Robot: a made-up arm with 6 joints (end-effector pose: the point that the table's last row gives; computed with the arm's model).
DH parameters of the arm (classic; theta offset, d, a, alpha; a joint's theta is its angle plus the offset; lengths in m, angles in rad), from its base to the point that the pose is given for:
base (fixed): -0.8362 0 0.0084 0
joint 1: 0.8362 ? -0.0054 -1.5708
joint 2: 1.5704 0 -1.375 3.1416
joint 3: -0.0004 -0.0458 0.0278 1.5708
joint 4: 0 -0.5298 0.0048 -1.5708
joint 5: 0 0.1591 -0.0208 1.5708
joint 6: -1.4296 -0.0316 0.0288 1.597
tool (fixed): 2.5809 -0.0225 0 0
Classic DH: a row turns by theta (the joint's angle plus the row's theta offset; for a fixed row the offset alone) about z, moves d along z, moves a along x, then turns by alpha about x.
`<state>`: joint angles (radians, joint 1 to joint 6).
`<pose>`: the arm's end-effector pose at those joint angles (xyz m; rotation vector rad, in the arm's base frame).
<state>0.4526 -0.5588 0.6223 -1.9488 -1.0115 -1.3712</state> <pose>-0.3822 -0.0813 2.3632 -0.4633 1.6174 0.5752</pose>
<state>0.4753 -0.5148 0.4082 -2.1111 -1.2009 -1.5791</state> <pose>-0.2526 0.0057 2.2972 -0.9052 1.8727 0.7482</pose>
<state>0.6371 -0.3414 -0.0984 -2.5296 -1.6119 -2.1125</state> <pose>-0.0102 0.2186 2.0711 1.8844 -1.8994 -1.3182</pose>
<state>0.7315 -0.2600 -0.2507 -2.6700 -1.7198 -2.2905</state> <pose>0.0347 0.2950 1.9896 1.8040 -1.4451 -1.2876</pose>
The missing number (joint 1, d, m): 0.7151
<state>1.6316 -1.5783 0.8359 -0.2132 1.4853 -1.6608</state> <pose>0.2029 -1.7216 1.0463 -1.9252 -0.0349 -2.0924</pose>
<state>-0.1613 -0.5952 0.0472 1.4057 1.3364 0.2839</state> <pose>-0.3893 0.1034 2.2748 0.4991 -2.6433 -0.6624</pose>
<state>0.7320 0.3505 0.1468 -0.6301 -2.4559 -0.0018</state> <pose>0.7335 0.5801 1.7847 -2.2338 0.6013 0.3037</pose>
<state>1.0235 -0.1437 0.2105 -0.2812 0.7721 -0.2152</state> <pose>0.2484 0.2333 2.2231 1.1480 0.3808 -0.9929</pose>
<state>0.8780 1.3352 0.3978 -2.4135 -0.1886 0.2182</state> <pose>0.8865 1.3120 0.5241 -0.5621 2.3042 -1.4017</pose>
